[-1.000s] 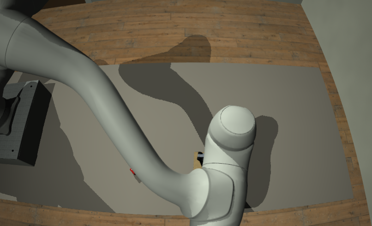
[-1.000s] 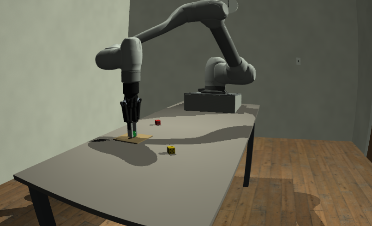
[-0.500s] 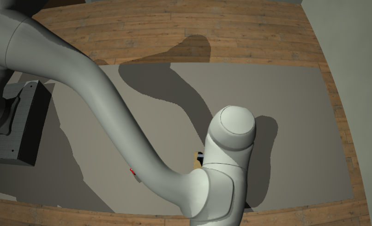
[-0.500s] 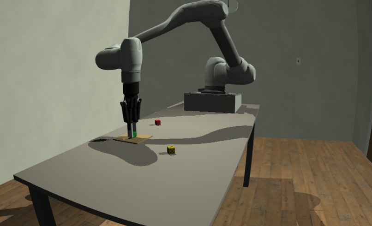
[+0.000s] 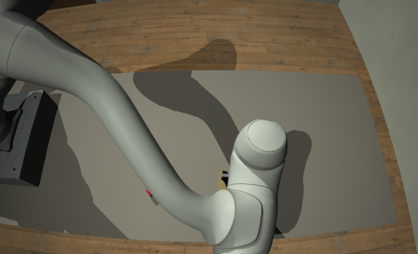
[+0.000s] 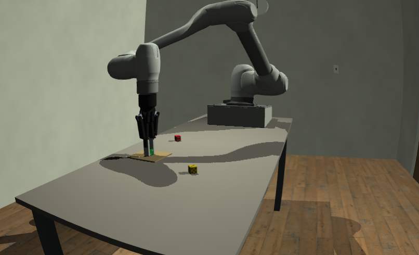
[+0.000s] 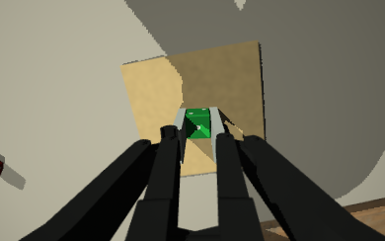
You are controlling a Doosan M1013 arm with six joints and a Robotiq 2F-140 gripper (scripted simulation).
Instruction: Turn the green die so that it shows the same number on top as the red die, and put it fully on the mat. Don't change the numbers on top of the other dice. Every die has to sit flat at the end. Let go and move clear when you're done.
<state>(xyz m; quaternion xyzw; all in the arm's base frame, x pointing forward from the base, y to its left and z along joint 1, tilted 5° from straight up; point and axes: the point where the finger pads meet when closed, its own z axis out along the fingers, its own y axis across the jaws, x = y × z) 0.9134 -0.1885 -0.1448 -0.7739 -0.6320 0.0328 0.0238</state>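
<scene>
Right now my hand is 2 cm above the green die. Also, from my hand: tan mat 4 cm below; red die 29 cm behind, 3 cm below; yellow die 24 cm to the left, 13 cm ahead, 3 cm below.
</scene>
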